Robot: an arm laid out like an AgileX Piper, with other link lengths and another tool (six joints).
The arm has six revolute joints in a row. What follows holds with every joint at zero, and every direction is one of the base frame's. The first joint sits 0.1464 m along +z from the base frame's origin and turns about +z. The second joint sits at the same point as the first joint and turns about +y. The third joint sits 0.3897 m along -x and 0.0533 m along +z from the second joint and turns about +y. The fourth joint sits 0.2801 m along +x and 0.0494 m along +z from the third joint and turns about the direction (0.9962, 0, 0.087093). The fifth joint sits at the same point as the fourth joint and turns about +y. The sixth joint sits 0.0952 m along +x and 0.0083 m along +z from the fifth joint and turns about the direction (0.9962, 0, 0.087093). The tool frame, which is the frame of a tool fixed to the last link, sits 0.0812 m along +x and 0.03 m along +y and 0.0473 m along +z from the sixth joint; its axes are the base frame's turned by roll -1.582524, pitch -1.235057 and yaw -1.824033 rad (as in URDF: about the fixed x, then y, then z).
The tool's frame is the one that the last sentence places.
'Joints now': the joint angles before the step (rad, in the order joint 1, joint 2, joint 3, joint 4, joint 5, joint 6). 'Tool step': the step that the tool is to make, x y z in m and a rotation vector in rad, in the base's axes. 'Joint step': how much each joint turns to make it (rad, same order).
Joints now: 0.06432 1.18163 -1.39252 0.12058 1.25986 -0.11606
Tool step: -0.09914 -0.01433 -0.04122 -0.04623 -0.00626 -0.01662
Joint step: 0.00005 -0.27661 0.26885 -0.05018 0.00427 0.00262
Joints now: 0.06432 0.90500 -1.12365 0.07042 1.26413 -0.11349
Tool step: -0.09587 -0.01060 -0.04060 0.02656 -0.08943 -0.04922
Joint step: -0.00004 -0.32086 0.22020 -0.01456 0.00631 0.05640
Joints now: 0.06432 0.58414 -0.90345 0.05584 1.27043 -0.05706
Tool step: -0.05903 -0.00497 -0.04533 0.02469 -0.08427 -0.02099
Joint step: 0.00001 -0.25171 0.15814 -0.00040 0.00635 0.02895
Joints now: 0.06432 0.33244 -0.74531 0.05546 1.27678 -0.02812
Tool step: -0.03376 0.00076 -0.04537 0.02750 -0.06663 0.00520
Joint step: 0.00003 -0.19948 0.13057 0.02033 0.00016 0.00770
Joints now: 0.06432 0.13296 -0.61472 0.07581 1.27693 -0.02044
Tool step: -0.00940 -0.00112 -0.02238 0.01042 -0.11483 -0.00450
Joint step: -0.00003 -0.13337 0.08949 0.00003 -0.07159 -0.00003
